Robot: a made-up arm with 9 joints. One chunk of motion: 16 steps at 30 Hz.
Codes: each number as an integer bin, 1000 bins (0 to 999) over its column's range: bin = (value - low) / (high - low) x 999, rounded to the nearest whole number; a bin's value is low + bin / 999 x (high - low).
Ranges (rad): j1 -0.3..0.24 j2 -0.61..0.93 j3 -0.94..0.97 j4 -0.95..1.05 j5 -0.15..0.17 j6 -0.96..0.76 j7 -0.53..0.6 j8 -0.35..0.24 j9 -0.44..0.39
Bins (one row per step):
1: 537 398 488 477 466 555 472 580 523
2: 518 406 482 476 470 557 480 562 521
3: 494 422 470 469 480 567 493 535 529
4: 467 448 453 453 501 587 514 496 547
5: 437 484 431 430 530 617 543 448 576
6: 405 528 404 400 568 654 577 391 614
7: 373 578 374 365 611 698 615 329 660
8: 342 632 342 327 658 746 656 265 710
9: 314 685 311 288 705 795 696 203 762
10: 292 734 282 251 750 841 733 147 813
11: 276 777 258 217 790 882 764 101 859
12: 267 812 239 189 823 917 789 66 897
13: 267 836 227 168 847 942 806 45 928
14: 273 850 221 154 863 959 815 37 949
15: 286 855 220 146 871 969 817 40 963
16: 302 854 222 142 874 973 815 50 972
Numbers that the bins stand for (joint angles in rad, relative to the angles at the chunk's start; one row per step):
1: -0.0097 0.0035 -0.0070 0.0050 -0.0007 -0.0044 0.0039 -0.0075 -0.0055
2: -0.0200 0.0159 -0.0185 0.0030 0.0006 -0.0010 0.0129 -0.0181 -0.0071
3: -0.0330 0.0405 -0.0414 -0.0111 0.0038 0.0162 0.0276 -0.0340 -0.0005
4: -0.0476 0.0806 -0.0739 -0.0431 0.0105 0.0507 0.0514 -0.0571 0.0145
5: -0.0638 0.1361 -0.1160 -0.0891 0.0198 0.1023 0.0842 -0.0854 0.0386
6: -0.0811 0.2039 -0.1676 -0.1492 0.0319 0.1660 0.1227 -0.1191 0.0701
7: -0.0984 0.2810 -0.2249 -0.2193 0.0457 0.2418 0.1656 -0.1557 0.1083
8: -0.1151 0.3643 -0.2861 -0.2953 0.0608 0.3244 0.2120 -0.1935 0.1499
9: -0.1303 0.4460 -0.3454 -0.3734 0.0758 0.4088 0.2573 -0.2301 0.1931
10: -0.1422 0.5215 -0.4008 -0.4475 0.0902 0.4880 0.2991 -0.2632 0.2355
11: -0.1508 0.5878 -0.4467 -0.5156 0.1031 0.5586 0.3342 -0.2904 0.2737
12: -0.1557 0.6417 -0.4831 -0.5716 0.1136 0.6188 0.3625 -0.3110 0.3053
13: -0.1557 0.6787 -0.5060 -0.6137 0.1213 0.6619 0.3817 -0.3234 0.3310
14: -0.1524 0.7003 -0.5175 -0.6417 0.1264 0.6911 0.3919 -0.3281 0.3485
15: -0.1454 0.7080 -0.5194 -0.6577 0.1290 0.7083 0.3941 -0.3264 0.3601
16: -0.1368 0.7065 -0.5156 -0.6657 0.1300 0.7152 0.3919 -0.3205 0.3676

